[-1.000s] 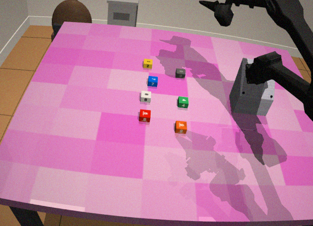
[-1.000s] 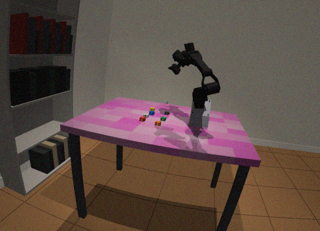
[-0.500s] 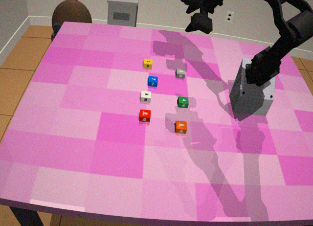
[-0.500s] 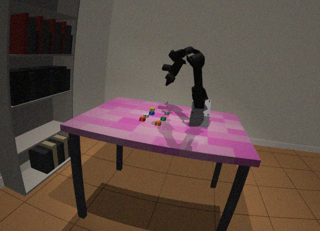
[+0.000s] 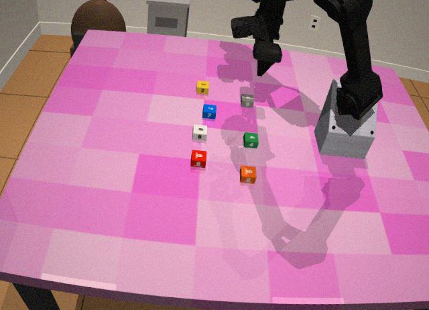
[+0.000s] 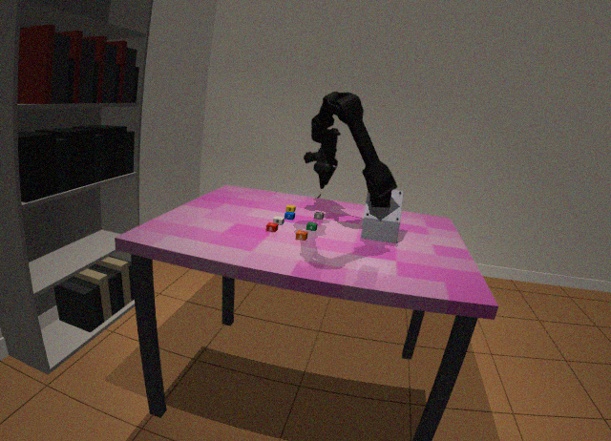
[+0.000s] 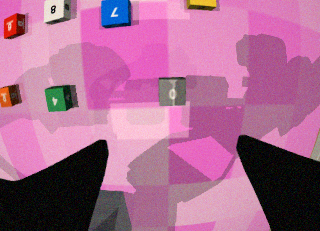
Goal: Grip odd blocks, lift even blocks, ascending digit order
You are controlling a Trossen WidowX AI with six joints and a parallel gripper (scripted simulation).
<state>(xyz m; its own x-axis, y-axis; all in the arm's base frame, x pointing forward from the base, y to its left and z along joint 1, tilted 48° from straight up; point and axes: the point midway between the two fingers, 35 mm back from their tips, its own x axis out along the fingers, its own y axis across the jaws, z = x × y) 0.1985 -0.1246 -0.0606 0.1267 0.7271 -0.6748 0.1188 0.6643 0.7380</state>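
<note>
Now: gripper tip 1 cm short of the grey block, 1 cm to the left of it and 12 cm above it. Also, from my gripper tip: yellow block 12 cm ahead, 6 cm to the right, 12 cm below; blue block 11 cm ahead, 4 cm to the left, 12 cm below; green block 2 cm ahead, 14 cm to the left, 12 cm below.
</note>
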